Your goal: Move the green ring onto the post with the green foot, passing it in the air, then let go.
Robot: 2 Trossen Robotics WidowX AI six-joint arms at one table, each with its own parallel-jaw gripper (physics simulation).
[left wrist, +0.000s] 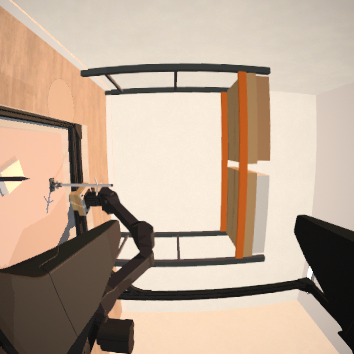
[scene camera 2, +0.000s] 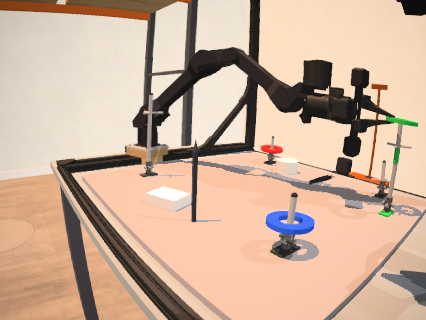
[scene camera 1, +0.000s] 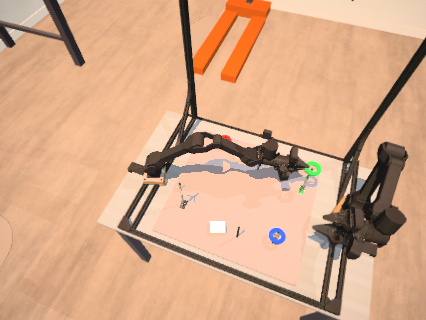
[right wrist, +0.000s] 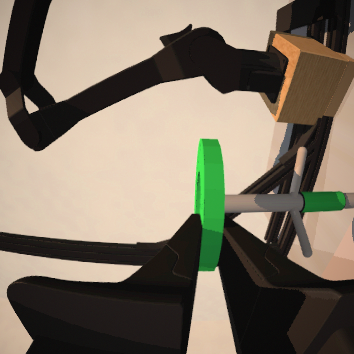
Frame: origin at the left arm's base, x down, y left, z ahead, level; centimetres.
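Seen in the pictures: left gripper, fingertip midpoint: (left wrist: 209, 227) (scene camera 1: 317, 222); right gripper, fingertip midpoint: (scene camera 2: 394, 119) (scene camera 1: 309, 167) (right wrist: 206, 222); left arm's base at its link origin: (right wrist: 273, 73); right arm's base at its link origin: (left wrist: 87, 198) (scene camera 1: 154, 172).
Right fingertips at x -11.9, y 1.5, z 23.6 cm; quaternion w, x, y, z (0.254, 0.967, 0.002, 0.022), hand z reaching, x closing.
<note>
Pixels of each thing's top centre, then the offset from my right fingertips to it.
- green ring at its top centre: (right wrist: 194, 203) (scene camera 2: 402, 118) (scene camera 1: 313, 167) dx -0.5, dy -0.7, dz -1.5 cm
- blue ring at its top centre: (scene camera 2: 290, 218) (scene camera 1: 277, 235) dx +14.4, dy +28.2, dz -6.6 cm
- red ring at its top centre: (scene camera 2: 272, 146) dx +14.2, dy +5.4, dz +43.6 cm
- white cylinder at its top centre: (scene camera 2: 287, 160) dx +16.1, dy +5.4, dz +33.3 cm
- white block at its top centre: (scene camera 2: 168, 193) (left wrist: 13, 175) (scene camera 1: 217, 226) dx +17.6, dy +41.8, dz +15.6 cm
- black upright spike at its top centre: (scene camera 2: 195, 139) dx +5.6, dy +38.8, dz +6.6 cm
The green ring (scene camera 1: 318, 169) (scene camera 2: 403, 122) (right wrist: 213, 175) is in the air, level, at the top of the tall post with the green foot (scene camera 1: 301, 189) (scene camera 2: 394, 172) (right wrist: 270, 202). In the right wrist view the post's shaft meets the ring's underside; whether its tip is inside the hole is hidden. The post has crossing side arms and a green sleeve lower down. My right gripper (scene camera 1: 306, 167) (scene camera 2: 390, 119) (right wrist: 206, 222) is shut on the ring's near edge. My left gripper (scene camera 1: 320, 223) (left wrist: 209, 227) is open and empty, at the right side of the table, away from the ring.
The blue ring (scene camera 1: 283, 237) (scene camera 2: 305, 228) is around a short post. The red ring (scene camera 2: 266, 149) is on another post near a white cylinder (scene camera 2: 287, 166). A white block (scene camera 2: 169, 198), a black upright spike (scene camera 2: 194, 187) and a tall post with side arms (scene camera 2: 149, 132) also stand about.
</note>
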